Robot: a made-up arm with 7 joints.
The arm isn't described. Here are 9 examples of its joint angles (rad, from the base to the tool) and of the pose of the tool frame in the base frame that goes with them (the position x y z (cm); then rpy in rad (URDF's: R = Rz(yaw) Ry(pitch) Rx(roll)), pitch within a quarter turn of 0, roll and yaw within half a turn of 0).
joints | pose
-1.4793 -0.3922 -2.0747 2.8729 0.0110 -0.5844 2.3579 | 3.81 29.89 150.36 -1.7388 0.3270 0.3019
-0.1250 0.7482 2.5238 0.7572 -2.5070 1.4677 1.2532 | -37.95 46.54 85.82 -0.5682 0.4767 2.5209
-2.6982 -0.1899 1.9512 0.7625 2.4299 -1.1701 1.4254 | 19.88 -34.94 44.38 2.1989 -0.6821 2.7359
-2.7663 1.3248 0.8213 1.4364 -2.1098 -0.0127 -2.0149 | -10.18 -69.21 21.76 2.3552 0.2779 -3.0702
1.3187 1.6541 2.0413 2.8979 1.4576 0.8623 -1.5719 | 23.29 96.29 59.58 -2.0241 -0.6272 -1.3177
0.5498 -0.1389 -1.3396 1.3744 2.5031 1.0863 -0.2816 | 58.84 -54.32 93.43 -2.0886 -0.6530 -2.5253
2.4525 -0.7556 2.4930 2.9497 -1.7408 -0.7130 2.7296 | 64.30 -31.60 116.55 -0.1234 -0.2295 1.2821
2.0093 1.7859 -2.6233 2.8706 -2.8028 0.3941 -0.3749 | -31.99 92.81 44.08 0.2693 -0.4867 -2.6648
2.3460 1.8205 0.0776 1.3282 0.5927 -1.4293 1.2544 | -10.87 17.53 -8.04 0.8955 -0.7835 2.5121
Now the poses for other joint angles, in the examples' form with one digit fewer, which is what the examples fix.
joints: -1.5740 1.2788 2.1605 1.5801 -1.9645 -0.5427 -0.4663
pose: 47.2 -18.6 116.2 -1.599 0.673 0.720
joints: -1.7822 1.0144 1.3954 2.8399 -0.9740 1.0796 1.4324
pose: -6.4 -88.5 104.4 1.770 -0.987 -1.417
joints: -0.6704 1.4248 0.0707 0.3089 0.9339 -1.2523 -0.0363
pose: -18.5 1.4 13.7 1.282 0.757 0.456
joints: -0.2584 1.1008 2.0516 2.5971 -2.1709 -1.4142 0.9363
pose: 55.7 -1.5 111.6 -1.576 0.637 2.675
